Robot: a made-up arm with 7 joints.
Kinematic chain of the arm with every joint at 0, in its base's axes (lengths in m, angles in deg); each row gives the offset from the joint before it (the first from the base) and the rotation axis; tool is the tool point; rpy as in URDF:
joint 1: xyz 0 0 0.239 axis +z
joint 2: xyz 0 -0.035 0.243 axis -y
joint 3: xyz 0 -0.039 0.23 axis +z
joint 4: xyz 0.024 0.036 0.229 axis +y
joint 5: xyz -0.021 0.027 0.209 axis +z
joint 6: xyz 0 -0.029 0.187 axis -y
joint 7: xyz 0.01 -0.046 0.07 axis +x
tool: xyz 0 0 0 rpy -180 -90 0
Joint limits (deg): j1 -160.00..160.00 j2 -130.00..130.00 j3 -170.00..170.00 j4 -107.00..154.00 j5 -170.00..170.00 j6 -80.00..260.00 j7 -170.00..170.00
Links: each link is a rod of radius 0.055 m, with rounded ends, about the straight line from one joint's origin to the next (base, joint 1, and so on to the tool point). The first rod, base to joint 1, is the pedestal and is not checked.
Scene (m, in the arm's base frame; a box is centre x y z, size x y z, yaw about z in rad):
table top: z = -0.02
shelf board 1: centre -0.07 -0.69 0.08 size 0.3 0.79 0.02 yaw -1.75
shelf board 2: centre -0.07 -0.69 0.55 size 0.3 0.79 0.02 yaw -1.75
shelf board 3: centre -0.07 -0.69 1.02 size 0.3 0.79 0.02 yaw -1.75
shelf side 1: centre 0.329 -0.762 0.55 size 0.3 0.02 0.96 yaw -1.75
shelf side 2: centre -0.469 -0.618 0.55 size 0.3 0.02 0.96 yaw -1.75
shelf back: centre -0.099 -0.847 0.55 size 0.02 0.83 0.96 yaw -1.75
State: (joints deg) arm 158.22 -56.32 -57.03 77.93 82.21 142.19 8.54
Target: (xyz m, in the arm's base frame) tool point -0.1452 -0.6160 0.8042
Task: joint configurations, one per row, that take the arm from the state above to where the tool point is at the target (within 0.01 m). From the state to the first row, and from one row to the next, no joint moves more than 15 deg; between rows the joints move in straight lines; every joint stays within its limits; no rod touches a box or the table.
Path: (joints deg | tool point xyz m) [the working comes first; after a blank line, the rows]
Joints at the target: 44.39 35.20 -130.62 67.06 69.88 131.32 8.54
Straight joint move there: touches shelf board 3.

1: 144.66 -49.90 -67.18 81.01 81.28 141.91 8.54 | -0.1271 0.6028 0.6720
2: 131.09 -43.49 -77.33 84.09 80.35 141.64 8.54 | 0.0879 0.5670 0.7526
3: 117.53 -37.07 -87.48 87.17 79.43 141.36 8.54 | 0.2702 0.4486 0.8184
4: 103.97 -30.66 -97.63 90.25 78.50 141.09 8.54 | 0.3886 0.2688 0.8658
5: 90.40 -24.24 -107.78 93.33 77.57 140.81 8.54 | 0.4239 0.0601 0.8925
6: 76.84 -17.83 -117.93 96.42 76.64 140.54 8.54 | 0.3727 -0.1394 0.8980
7: 63.27 -11.41 -128.08 99.50 75.72 140.26 8.54 | 0.2485 -0.2948 0.8832
8: 49.71 -5.00 -138.23 102.58 74.79 139.99 8.54 | 0.0783 -0.3804 0.8506
9: 36.15 1.42 -148.38 105.66 73.86 139.71 8.54 | -0.1034 -0.3855 0.8042
10: 38.89 12.68 -142.46 92.79 72.53 136.91 8.54 | -0.1169 -0.4695 0.8133
11: 41.64 23.94 -136.54 79.93 71.20 134.11 8.54 | -0.1287 -0.5469 0.8140
12: 44.39 35.20 -130.62 67.06 69.88 131.32 8.54 | -0.1452 -0.6160 0.8042

